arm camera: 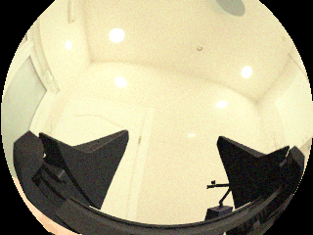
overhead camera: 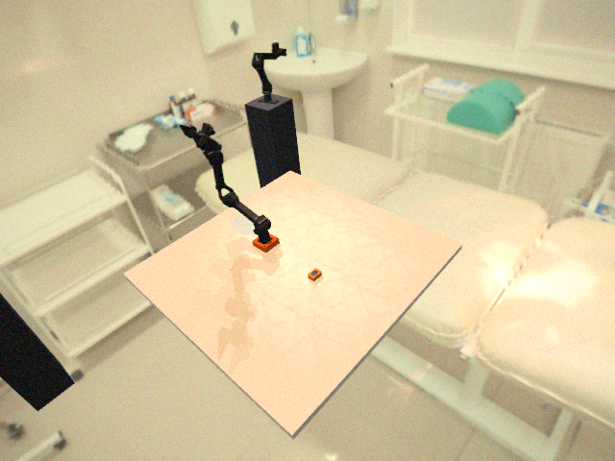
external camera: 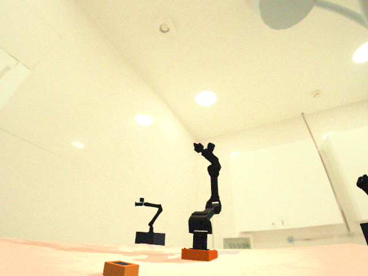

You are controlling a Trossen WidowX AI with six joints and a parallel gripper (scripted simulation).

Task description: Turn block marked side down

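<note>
My gripper tip is now 68 cm short of the orange block, 9 cm to the right of it and 66 cm above it.
</note>
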